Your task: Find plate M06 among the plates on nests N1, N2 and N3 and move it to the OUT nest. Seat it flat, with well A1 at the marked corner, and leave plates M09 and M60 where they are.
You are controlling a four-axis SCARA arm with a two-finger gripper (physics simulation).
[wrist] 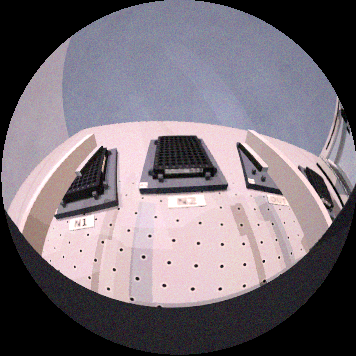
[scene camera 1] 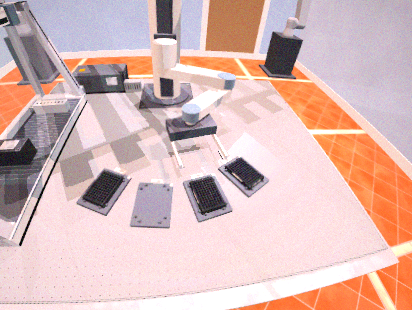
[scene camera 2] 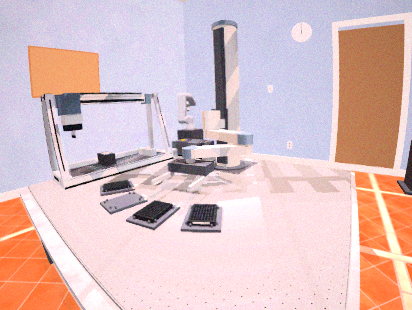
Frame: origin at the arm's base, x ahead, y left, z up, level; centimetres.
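Seen in the pictures: gripper, fingertip midpoint: point(wrist: 169, 133) point(scene camera 1: 204, 162) point(scene camera 2: 169, 186); arm's base, origin of the base link: point(scene camera 1: 167, 96) point(scene camera 2: 228, 166).
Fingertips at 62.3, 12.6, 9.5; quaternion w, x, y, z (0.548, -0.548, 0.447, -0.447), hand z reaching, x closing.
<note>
Pixels of each thing's top centre, then the offset from my fingertips to it, as dx, dy, dz. "spot": a spot on its surface instead.
- third black plate, middle of its top: point(wrist: 320, 183) point(scene camera 1: 103, 186) point(scene camera 2: 116, 184) +3.8, -34.8, -5.6
- grey OUT nest, middle of its top: point(wrist: 267, 158) point(scene camera 1: 152, 201) point(scene camera 2: 122, 198) +10.4, -17.8, -6.1
- black block, surface spot: point(scene camera 1: 17, 152) point(scene camera 2: 104, 156) spot: -5.8, -65.2, +3.1
- dark box, surface spot: point(scene camera 1: 102, 80) spot: -65.8, -49.3, -0.1
My gripper point(scene camera 1: 204, 161) point(scene camera 2: 174, 185) point(wrist: 169, 133) is open and empty, above the table on the column side of nest N2. A black plate point(scene camera 1: 207, 194) point(scene camera 2: 154, 210) point(wrist: 182, 154) lies on N2, between the fingers' lines of sight in the wrist view; its front label is too blurred to read. Another black plate point(scene camera 1: 243, 172) point(scene camera 2: 202, 214) point(wrist: 86, 182) lies on N1, its label unreadable. A third black plate point(scene camera 1: 104, 188) point(scene camera 2: 118, 185) point(wrist: 319, 186) lies on N3. The grey OUT nest point(scene camera 1: 152, 204) point(scene camera 2: 122, 202) point(wrist: 266, 185) holds no plate and has small corner pegs.
A framed deck machine point(scene camera 1: 52, 150) point(scene camera 2: 56, 150) stands on the N3 side, with a black block point(scene camera 1: 17, 152) point(scene camera 2: 106, 158) on its deck. The arm's column point(scene camera 2: 232, 100) stands behind the nests. A dark box point(scene camera 1: 102, 80) is beside its base.
</note>
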